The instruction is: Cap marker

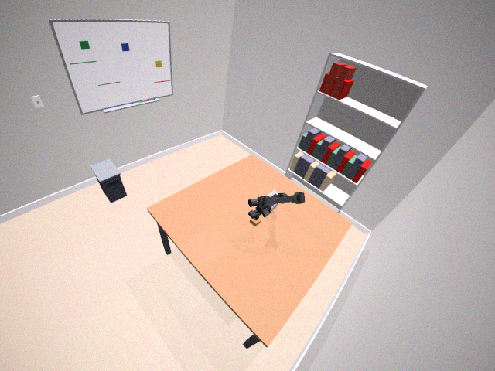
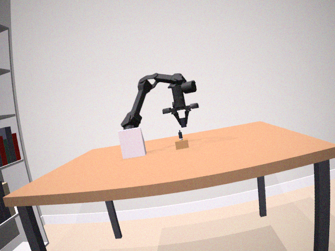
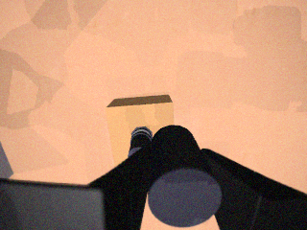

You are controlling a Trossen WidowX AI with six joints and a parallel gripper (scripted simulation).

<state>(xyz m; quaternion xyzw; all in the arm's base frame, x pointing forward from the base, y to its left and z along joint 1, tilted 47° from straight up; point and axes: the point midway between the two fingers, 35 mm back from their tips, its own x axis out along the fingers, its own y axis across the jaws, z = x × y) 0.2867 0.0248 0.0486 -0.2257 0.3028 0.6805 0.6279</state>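
The dark marker is 2 cm behind my gripper tip, 2 cm to the right of it and 5 cm below it. Round my gripper tip: tan holder block (2 cm behind, 2 cm to the right, 10 cm below); dark cap (1 cm above).
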